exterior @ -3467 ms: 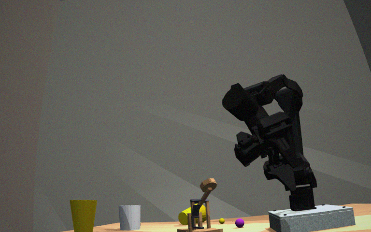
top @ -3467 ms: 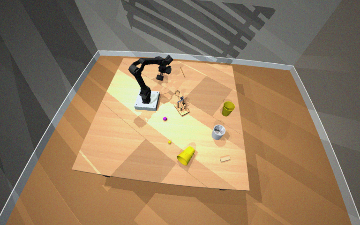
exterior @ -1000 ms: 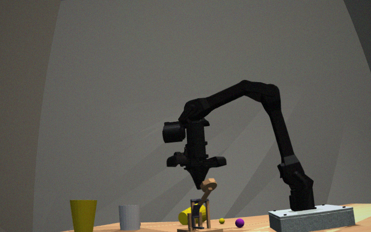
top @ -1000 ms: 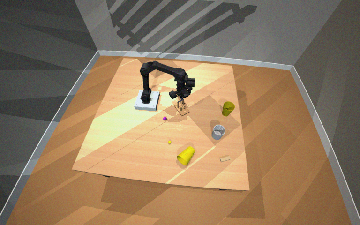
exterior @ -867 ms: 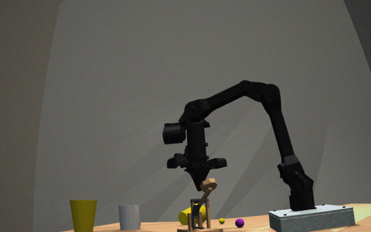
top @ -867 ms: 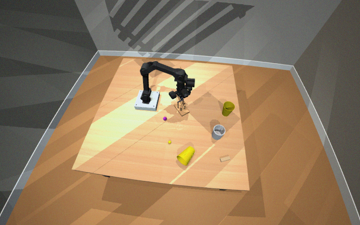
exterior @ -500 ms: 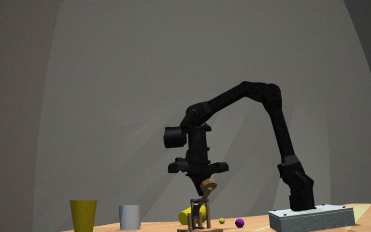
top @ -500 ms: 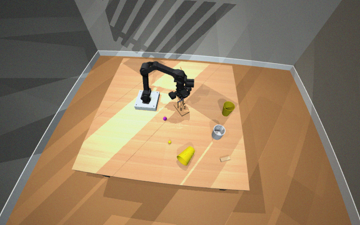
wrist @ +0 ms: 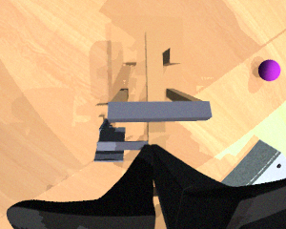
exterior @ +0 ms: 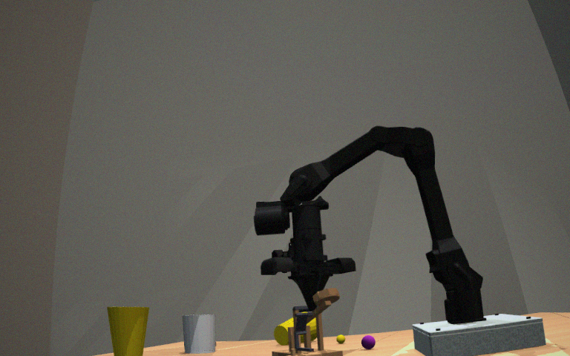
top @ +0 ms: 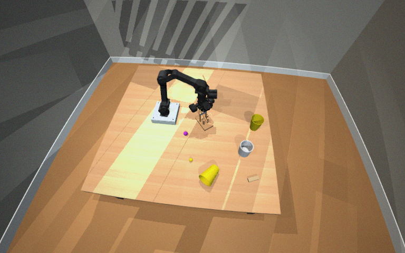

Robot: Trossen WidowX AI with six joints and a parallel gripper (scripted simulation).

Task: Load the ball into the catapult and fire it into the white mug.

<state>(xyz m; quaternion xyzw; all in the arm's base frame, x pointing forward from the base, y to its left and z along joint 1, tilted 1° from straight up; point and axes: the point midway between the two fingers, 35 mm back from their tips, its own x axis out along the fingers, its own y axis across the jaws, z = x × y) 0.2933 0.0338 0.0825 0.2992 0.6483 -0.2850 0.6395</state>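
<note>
Right now my gripper tip is 3 cm above the wooden catapult and 1 cm short of it. The rest, counted from my gripper tip: white mug: 35 cm ahead, 24 cm to the right, 7 cm below; purple ball: 17 cm to the right, 10 cm behind, 8 cm below; yellow ball: 37 cm to the right, 9 cm below, 1 cm behind.
</note>
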